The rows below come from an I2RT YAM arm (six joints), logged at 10 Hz.
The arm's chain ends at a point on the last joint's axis. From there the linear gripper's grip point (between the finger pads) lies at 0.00 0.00 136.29 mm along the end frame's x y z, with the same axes.
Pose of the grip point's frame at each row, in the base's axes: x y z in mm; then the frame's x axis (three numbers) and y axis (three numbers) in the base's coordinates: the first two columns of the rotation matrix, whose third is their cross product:
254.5 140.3 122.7 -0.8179 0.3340 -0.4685 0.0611 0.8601 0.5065
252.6 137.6 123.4 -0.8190 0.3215 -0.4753 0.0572 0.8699 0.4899
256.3 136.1 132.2 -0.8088 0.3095 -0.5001 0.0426 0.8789 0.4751
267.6 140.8 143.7 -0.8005 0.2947 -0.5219 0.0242 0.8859 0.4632
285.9 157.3 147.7 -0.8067 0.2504 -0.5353 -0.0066 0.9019 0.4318
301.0 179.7 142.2 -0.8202 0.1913 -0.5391 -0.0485 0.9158 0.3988
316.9 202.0 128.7 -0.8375 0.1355 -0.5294 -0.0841 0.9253 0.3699
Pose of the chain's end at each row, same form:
176.5 87.7 221.4 -0.8179 0.3340 -0.4685 0.0611 0.8601 0.5065
174.8 86.6 223.0 -0.8190 0.3215 -0.4753 0.0572 0.8699 0.4899
176.4 86.6 230.9 -0.8088 0.3095 -0.5001 0.0426 0.8789 0.4751
186.0 92.0 241.3 -0.8005 0.2947 -0.5219 0.0242 0.8859 0.4632
205.4 109.3 246.6 -0.8067 0.2504 -0.5353 -0.0066 0.9019 0.4318
223.3 131.6 243.3 -0.8202 0.1913 -0.5391 -0.0485 0.9158 0.3988
243.3 153.7 232.8 -0.8375 0.1355 -0.5294 -0.0841 0.9253 0.3699

